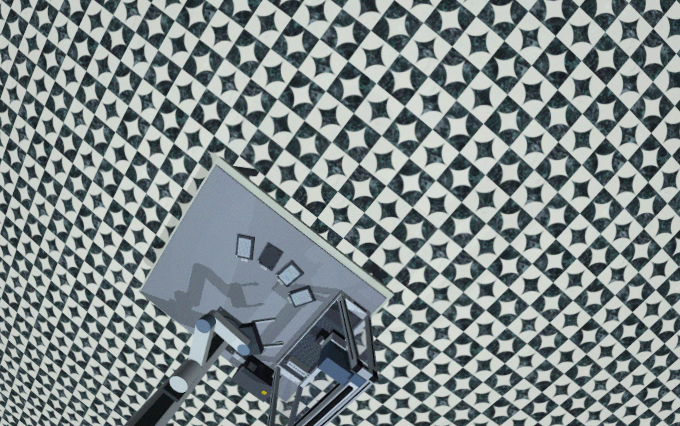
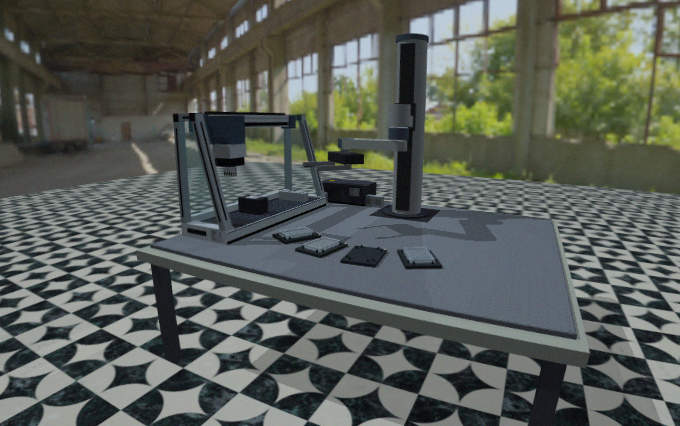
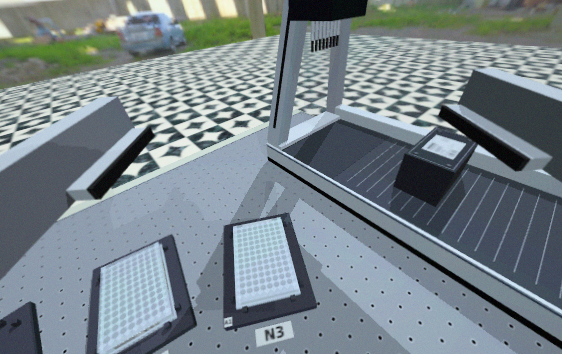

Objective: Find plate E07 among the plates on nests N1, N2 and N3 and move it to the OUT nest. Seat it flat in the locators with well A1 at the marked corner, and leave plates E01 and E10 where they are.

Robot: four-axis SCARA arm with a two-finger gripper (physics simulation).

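Where they show: gripper, fingertip midpoint: (image 1: 279, 331) (image 2: 309, 166) (image 3: 294, 104); arm's base, link origin: (image 2: 406, 215).
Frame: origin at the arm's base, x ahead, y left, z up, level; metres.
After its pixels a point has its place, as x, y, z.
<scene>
My gripper (image 1: 278, 331) @(0.545, -0.258, 0.293) (image 2: 312, 166) @(0.545, -0.258, 0.293) (image 3: 294, 104) @(0.545, -0.258, 0.293) is open and empty, high above the table beside the framed machine. A clear plate (image 1: 301, 296) @(0.645, -0.265, 0.036) (image 2: 298, 233) @(0.659, -0.245, 0.039) (image 3: 265, 262) @(0.625, -0.267, 0.030) lies in the dark nest labelled N3 (image 3: 270, 313) @(0.569, -0.230, 0.025), whose A1 tag is at the near left corner. A second plate (image 1: 289, 273) @(0.728, -0.102, 0.036) (image 2: 321, 245) @(0.747, -0.091, 0.038) (image 3: 135, 300) @(0.697, -0.105, 0.038) lies in the adjoining nest; a double line shows along its edge. A bare dark nest (image 1: 269, 255) @(0.736, 0.080, 0.024) (image 2: 363, 255) @(0.741, 0.072, 0.025) (image 3: 22, 332) @(0.768, 0.024, 0.025) comes after it. A third plate (image 1: 244, 246) @(0.680, 0.250, 0.036) (image 2: 419, 255) @(0.688, 0.255, 0.037) lies in the end nest. No plate numbers are legible.
The framed machine (image 1: 349, 331) @(0.847, -0.534, 0.339) (image 2: 184, 170) @(0.850, -0.658, 0.290) (image 3: 287, 85) @(0.808, -0.490, 0.197) stands close to the N3 nest, with a black block (image 2: 252, 204) @(0.565, -0.550, 0.108) (image 3: 432, 172) @(0.520, -0.515, 0.119) on its deck. A dark box (image 1: 250, 381) @(-0.109, -0.369, 0.128) (image 2: 341, 191) @(-0.034, -0.395, 0.085) stands near the arm column (image 2: 421, 125) @(0.031, 0.068, 0.464) on the grey table (image 1: 200, 225) @(0.581, 0.592, 0.013) (image 2: 501, 291) @(0.818, 0.536, 0.013).
</scene>
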